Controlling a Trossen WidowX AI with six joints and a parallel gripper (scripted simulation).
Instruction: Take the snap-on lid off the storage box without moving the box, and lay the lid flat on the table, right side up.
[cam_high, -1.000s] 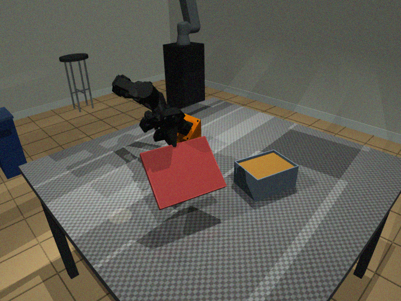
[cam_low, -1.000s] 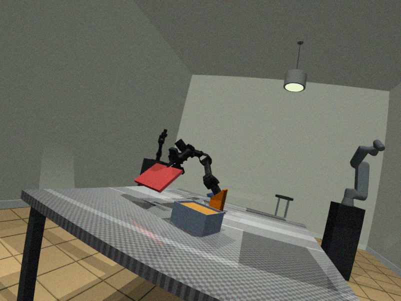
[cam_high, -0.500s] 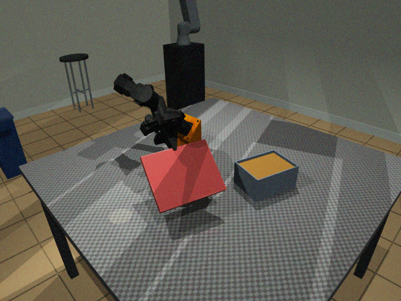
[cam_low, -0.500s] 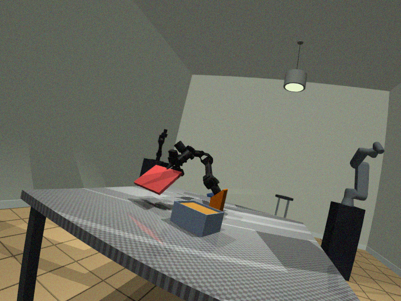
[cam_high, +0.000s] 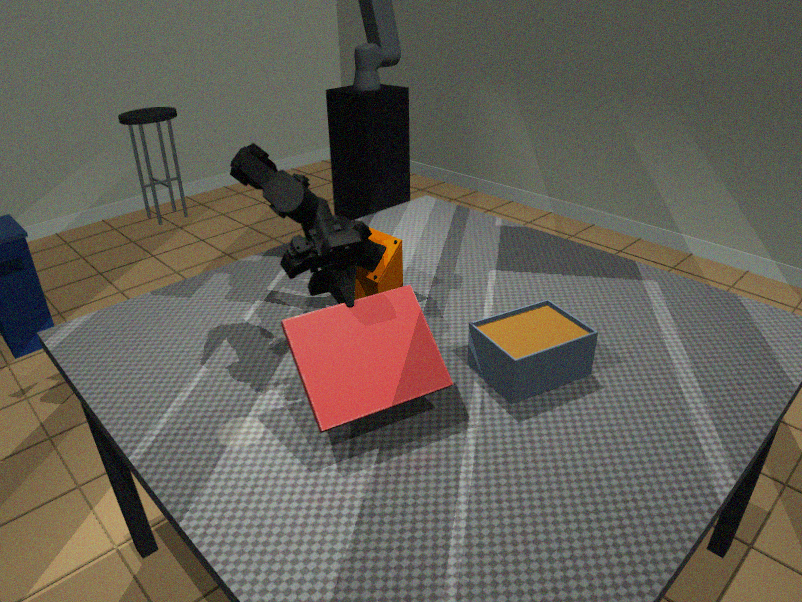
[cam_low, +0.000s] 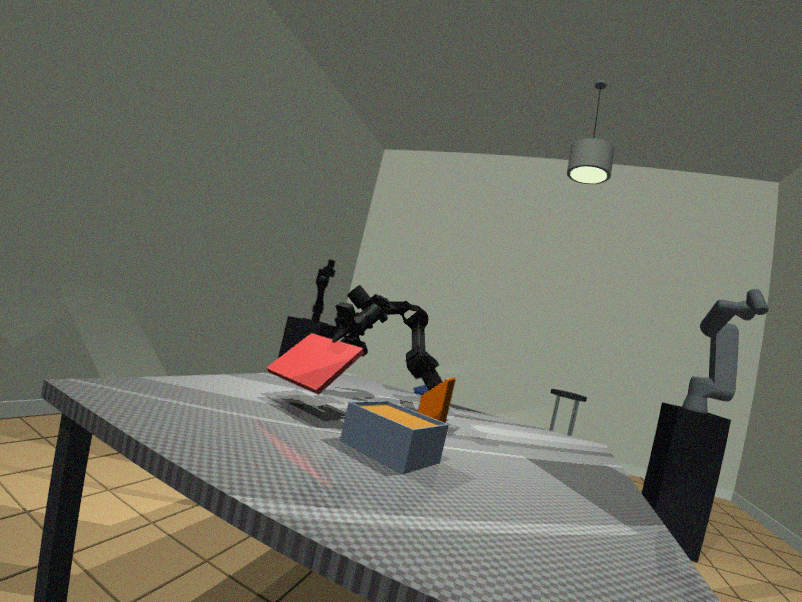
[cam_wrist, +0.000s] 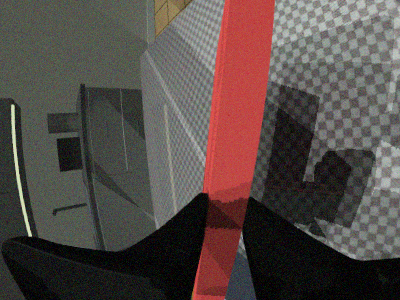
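My gripper tip is now 60 mm short of the red lid, 50 mm above it and 20 mm to the left of it. From my gripper tip the other things lie so: blue-grey storage box 300 mm to the left, 170 mm ahead, 150 mm below.
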